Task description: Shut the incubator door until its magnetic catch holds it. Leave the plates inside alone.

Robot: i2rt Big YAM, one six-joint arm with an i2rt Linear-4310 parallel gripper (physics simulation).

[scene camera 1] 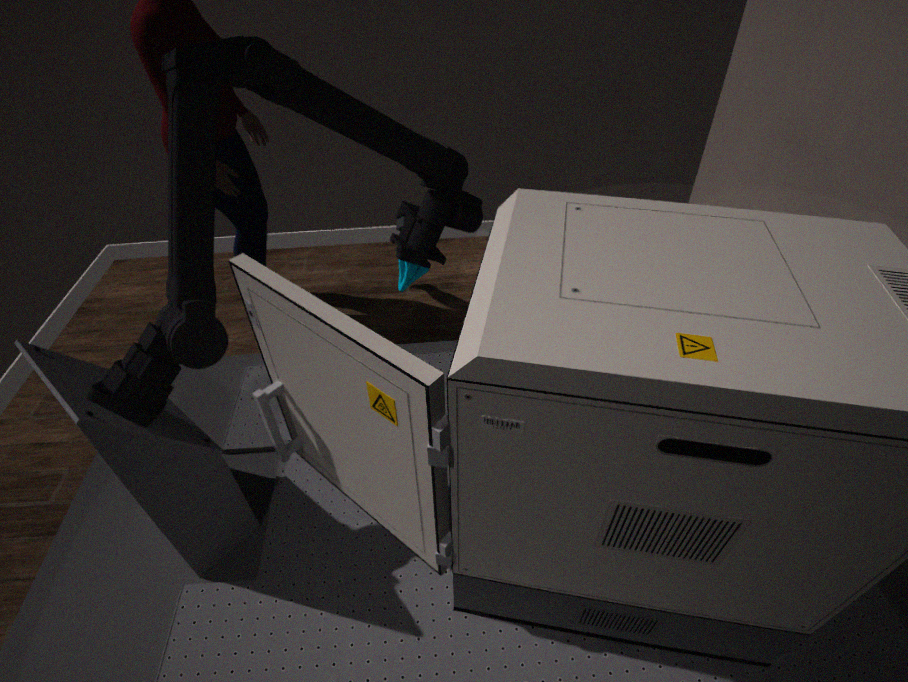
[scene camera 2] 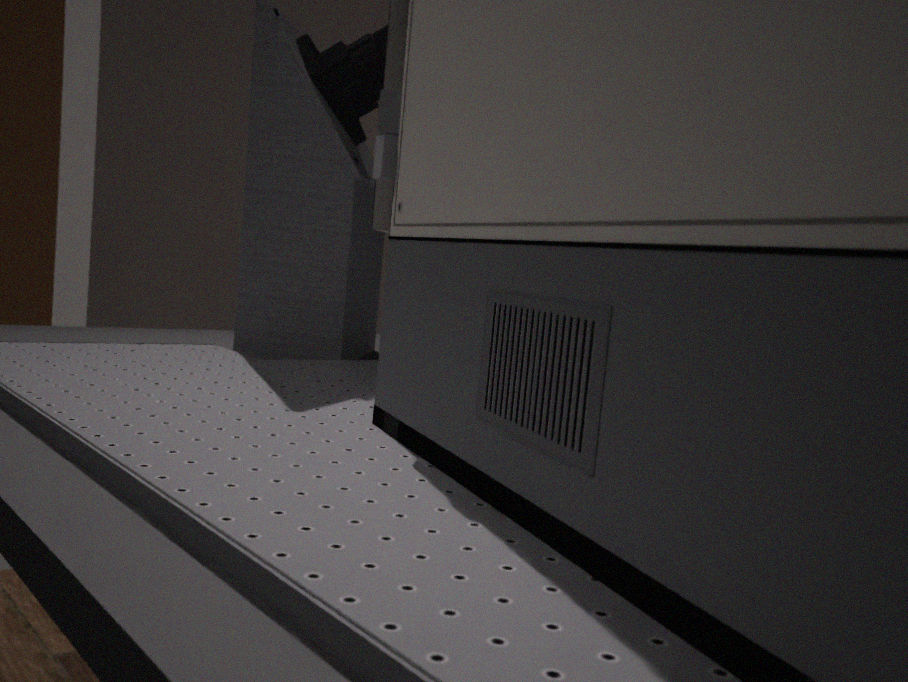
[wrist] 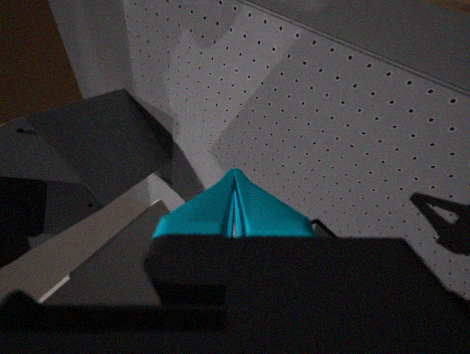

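Pixels of known places: gripper, fingertip midpoint: (scene camera 1: 400, 290) (wrist: 234, 176); arm's base, link origin: (scene camera 1: 126, 404) (scene camera 2: 326, 94) (wrist: 17, 206).
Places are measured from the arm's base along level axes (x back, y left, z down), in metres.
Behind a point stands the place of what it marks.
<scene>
The white incubator (scene camera 1: 660, 256) {x -0.680, y 0.066, z -0.242 m} (scene camera 2: 623, 110) {x -0.762, y -0.127, z 0.120 m} stands at the right in scene camera 1. Its door (scene camera 1: 344, 411) {x -0.342, y -0.033, z -0.069 m} (wrist: 117, 255) {x -0.227, y 0.067, z 0.038 m} stands wide open at the left of the body, hinged at the near front corner. A light handle (scene camera 1: 272, 423) {x -0.206, y 0.017, z 0.033 m} sits on the door's outer face. My gripper (scene camera 1: 402, 286) {x -0.310, y 0.408, z 0.075 m} (wrist: 234, 176) {x -0.310, y 0.408, z 0.075 m} is shut and empty, its cyan fingertips together and pointing down. In scene camera 1 it shows beyond the door's top edge, to the left of the incubator's front. In the wrist view the door lies left of and below the fingertips. The plates inside do not show.
A grey angled pedestal (scene camera 1: 168, 484) {x -0.065, y -0.066, z 0.089 m} (scene camera 2: 293, 242) {x -0.075, y -0.050, z 0.182 m} (wrist: 105, 140) {x 0.000, y 0.073, z 0.197 m} carries the arm's base near the door's free edge. A perforated table top (scene camera 1: 242, 616) {x -0.148, y -0.156, z 0.308 m} (scene camera 2: 308, 469) {x -0.599, y -0.191, z 0.308 m} (wrist: 280, 120) {x -0.304, y 0.340, z 0.308 m} lies below. A person in red (scene camera 1: 172, 29) stands behind the arm. Warning labels mark the door and incubator.
</scene>
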